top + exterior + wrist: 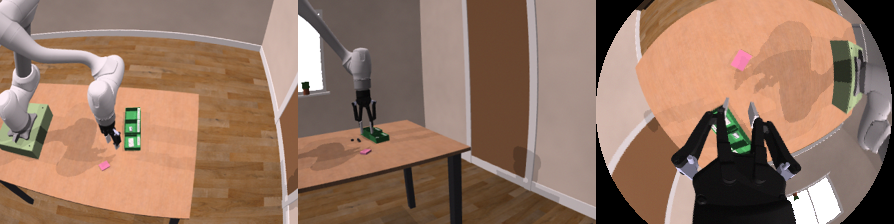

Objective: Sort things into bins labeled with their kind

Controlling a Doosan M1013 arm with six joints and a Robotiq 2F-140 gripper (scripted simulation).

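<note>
Right now the pink block is 4 cm behind my hand, 10 cm to the right of it and 10 cm below it. The rest, counted from my hand: white thing 7 cm ahead, 6 cm to the left, 9 cm below; black bar 3 cm behind, 12 cm to the left, 10 cm below; small white piece 6 cm ahead, 14 cm to the left, 9 cm below.
</note>
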